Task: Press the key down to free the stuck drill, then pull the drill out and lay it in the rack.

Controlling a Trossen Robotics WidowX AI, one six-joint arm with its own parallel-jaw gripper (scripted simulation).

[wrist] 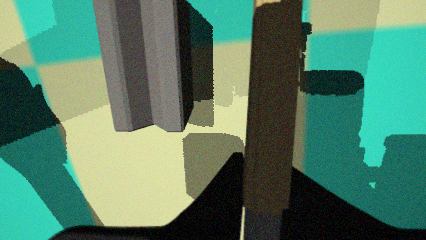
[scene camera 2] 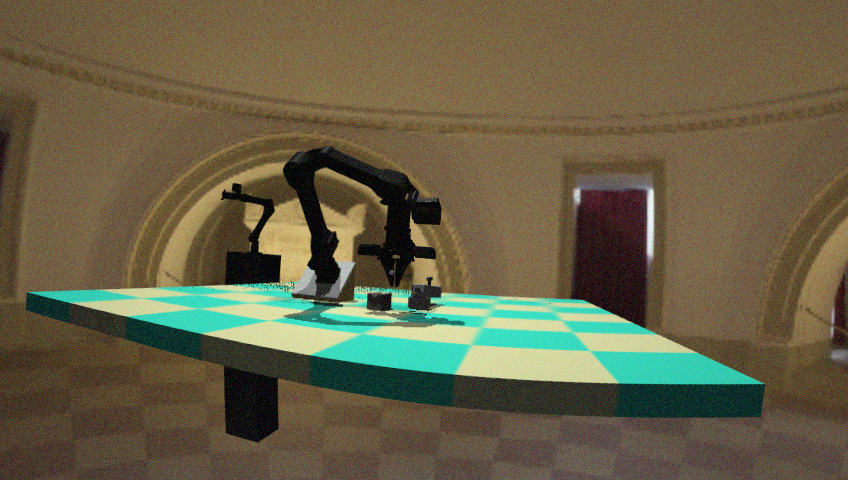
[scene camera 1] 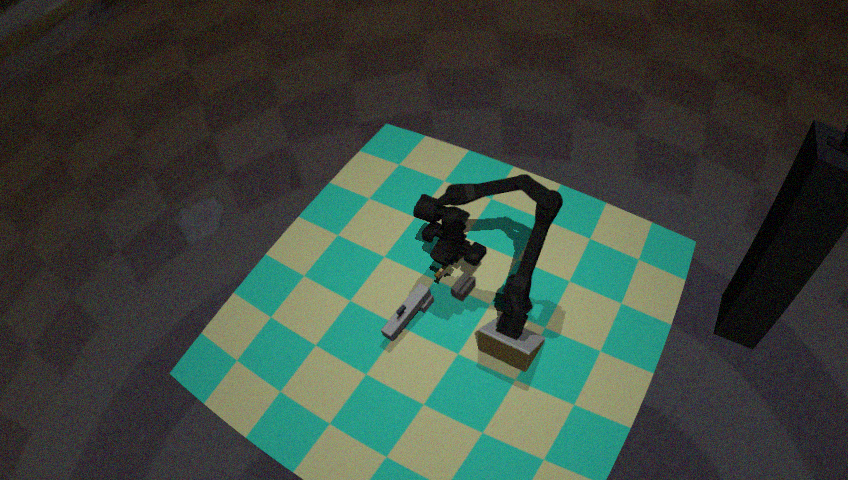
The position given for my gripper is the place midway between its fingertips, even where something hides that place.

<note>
My gripper (scene camera 2: 394, 286) holds a drill (wrist: 275, 50). Also in view: a rack (wrist: 147, 62).
My gripper shows as well in the wrist view (wrist: 252, 161) and in scene camera 1 (scene camera 1: 455, 260).
</note>
